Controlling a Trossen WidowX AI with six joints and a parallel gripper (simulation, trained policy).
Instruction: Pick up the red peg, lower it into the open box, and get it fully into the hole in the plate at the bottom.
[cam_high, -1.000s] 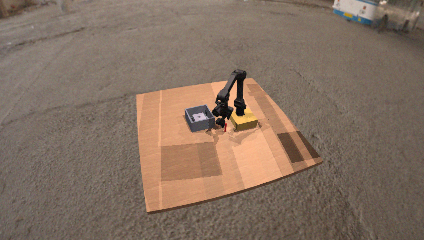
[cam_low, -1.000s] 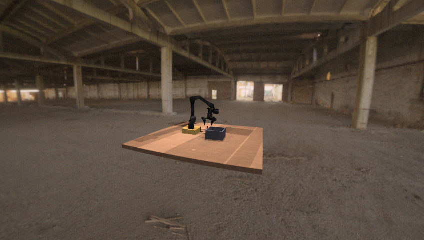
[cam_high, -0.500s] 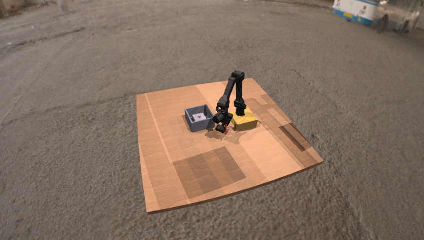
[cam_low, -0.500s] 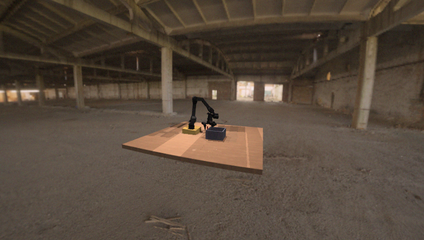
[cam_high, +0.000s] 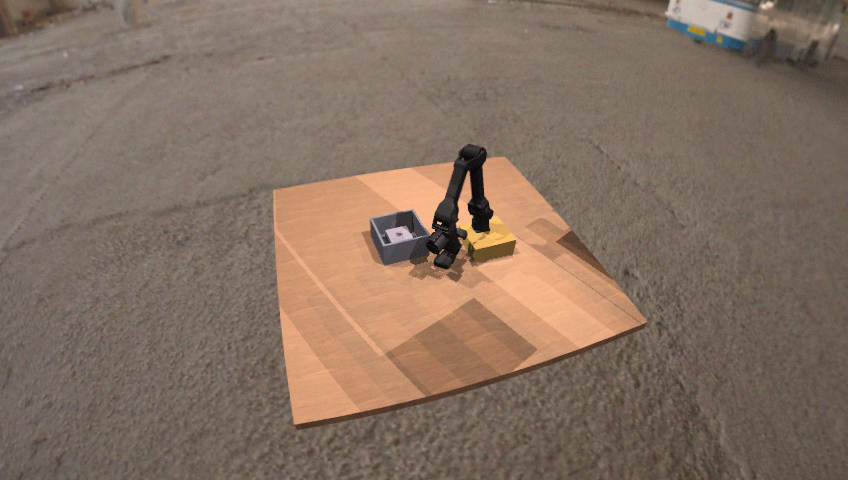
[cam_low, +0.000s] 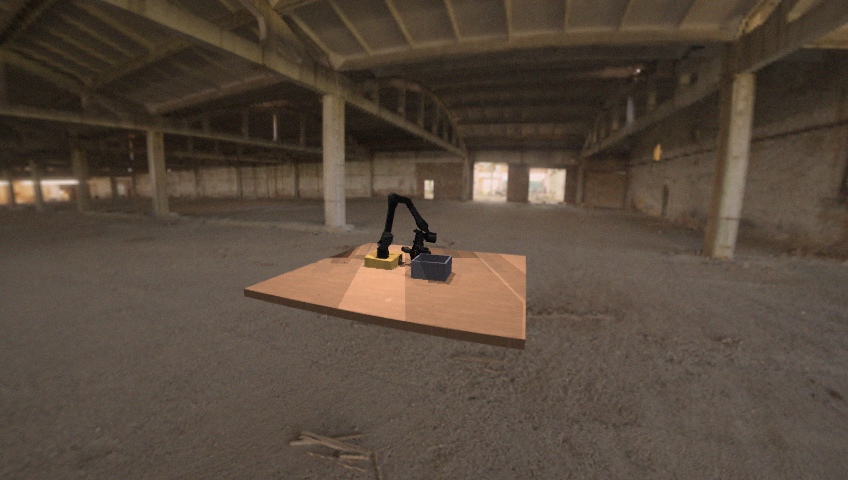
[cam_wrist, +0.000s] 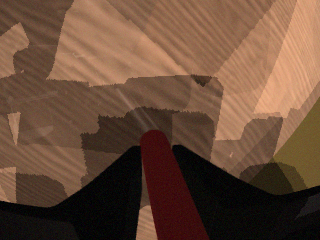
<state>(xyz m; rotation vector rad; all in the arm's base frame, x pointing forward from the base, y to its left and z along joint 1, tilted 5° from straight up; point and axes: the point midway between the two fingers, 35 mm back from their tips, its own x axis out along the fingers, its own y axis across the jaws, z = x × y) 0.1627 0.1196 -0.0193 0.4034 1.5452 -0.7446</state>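
Now: the plate 18 cm ahead of my gripper tip, 15 cm to the right of it and 4 cm above it. The rest, counted from my gripper tip: red peg: 3 cm above, 1 cm ahead; then grey box: 18 cm ahead, 15 cm to the right, 2 cm above.
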